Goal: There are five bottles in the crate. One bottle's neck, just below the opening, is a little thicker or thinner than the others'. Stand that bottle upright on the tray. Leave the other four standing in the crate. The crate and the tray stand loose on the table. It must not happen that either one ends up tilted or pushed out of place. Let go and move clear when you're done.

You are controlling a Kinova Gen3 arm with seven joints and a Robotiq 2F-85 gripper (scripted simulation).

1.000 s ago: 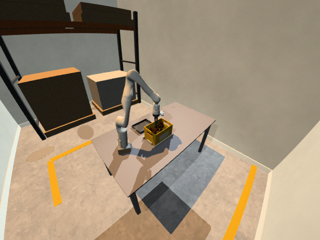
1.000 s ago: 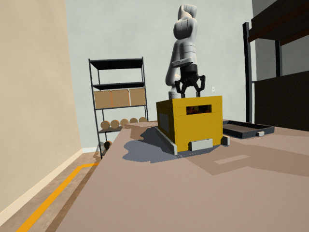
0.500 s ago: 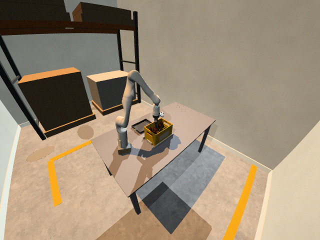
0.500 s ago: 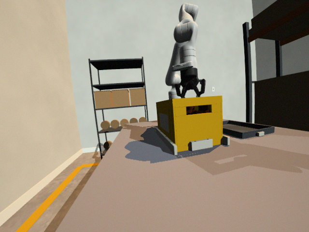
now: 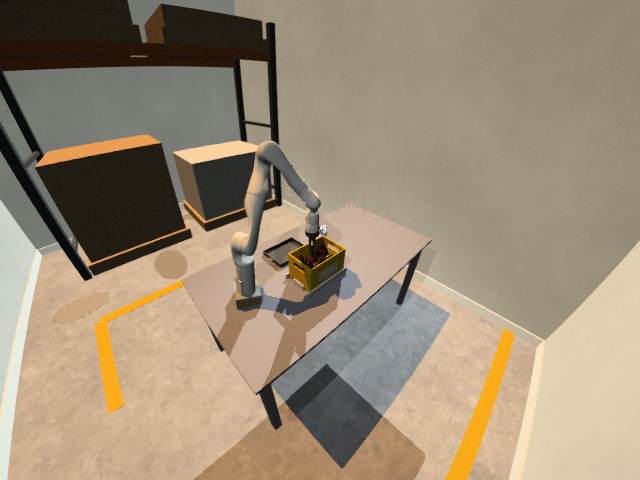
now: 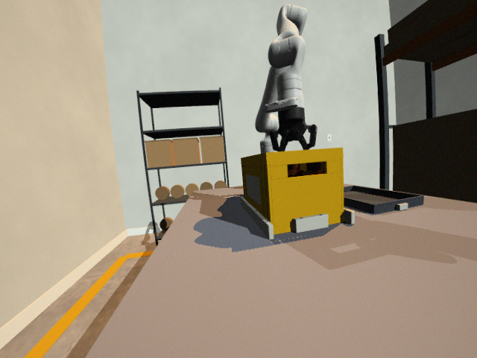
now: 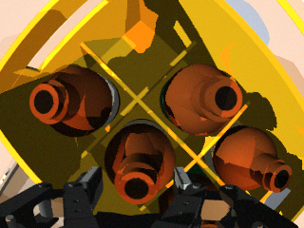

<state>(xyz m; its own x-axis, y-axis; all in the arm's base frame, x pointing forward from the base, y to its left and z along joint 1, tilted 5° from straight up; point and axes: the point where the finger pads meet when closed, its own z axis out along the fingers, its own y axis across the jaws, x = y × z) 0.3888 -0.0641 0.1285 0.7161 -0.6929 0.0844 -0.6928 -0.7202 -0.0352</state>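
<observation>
My hand is 7 cm above the yellow crate and 4 cm to the left of it. Round my hand: dark tray: 25 cm to the left, 14 cm below; brown bottle: 9 cm behind, 8 cm to the right, 7 cm below.
</observation>
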